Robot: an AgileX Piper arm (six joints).
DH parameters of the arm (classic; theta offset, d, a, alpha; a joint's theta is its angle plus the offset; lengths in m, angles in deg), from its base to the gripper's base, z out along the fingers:
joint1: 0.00 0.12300 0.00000 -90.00
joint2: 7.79 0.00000 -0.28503 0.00
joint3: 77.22 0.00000 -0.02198 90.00
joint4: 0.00 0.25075 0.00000 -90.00
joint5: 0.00 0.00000 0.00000 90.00
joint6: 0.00 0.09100 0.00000 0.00
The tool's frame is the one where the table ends.
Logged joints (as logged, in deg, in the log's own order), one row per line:
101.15 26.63 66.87 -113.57 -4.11 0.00
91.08 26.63 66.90 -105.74 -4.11 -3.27
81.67 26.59 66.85 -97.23 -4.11 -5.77
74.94 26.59 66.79 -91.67 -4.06 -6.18
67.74 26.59 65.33 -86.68 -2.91 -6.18
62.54 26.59 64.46 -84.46 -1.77 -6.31
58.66 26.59 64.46 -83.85 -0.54 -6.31
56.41 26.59 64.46 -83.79 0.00 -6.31
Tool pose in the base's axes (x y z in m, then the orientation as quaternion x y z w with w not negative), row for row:
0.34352 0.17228 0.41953 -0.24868 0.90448 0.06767 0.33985
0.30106 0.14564 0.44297 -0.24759 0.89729 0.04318 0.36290
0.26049 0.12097 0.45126 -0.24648 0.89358 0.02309 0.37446
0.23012 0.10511 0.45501 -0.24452 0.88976 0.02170 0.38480
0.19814 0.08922 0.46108 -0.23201 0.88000 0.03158 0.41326
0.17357 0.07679 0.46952 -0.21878 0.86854 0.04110 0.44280
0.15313 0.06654 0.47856 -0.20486 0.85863 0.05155 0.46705
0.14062 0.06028 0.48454 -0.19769 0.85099 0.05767 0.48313
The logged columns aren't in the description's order. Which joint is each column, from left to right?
Columns, left to right: joint2, joint1, joint5, joint3, joint6, joint4.
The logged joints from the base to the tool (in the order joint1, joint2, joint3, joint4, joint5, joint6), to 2 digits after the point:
26.63 101.15 -113.57 0.00 66.87 -4.11
26.63 91.08 -105.74 -3.27 66.90 -4.11
26.59 81.67 -97.23 -5.77 66.85 -4.11
26.59 74.94 -91.67 -6.18 66.79 -4.06
26.59 67.74 -86.68 -6.18 65.33 -2.91
26.59 62.54 -84.46 -6.31 64.46 -1.77
26.59 58.66 -83.85 -6.31 64.46 -0.54
26.59 56.41 -83.79 -6.31 64.46 0.00

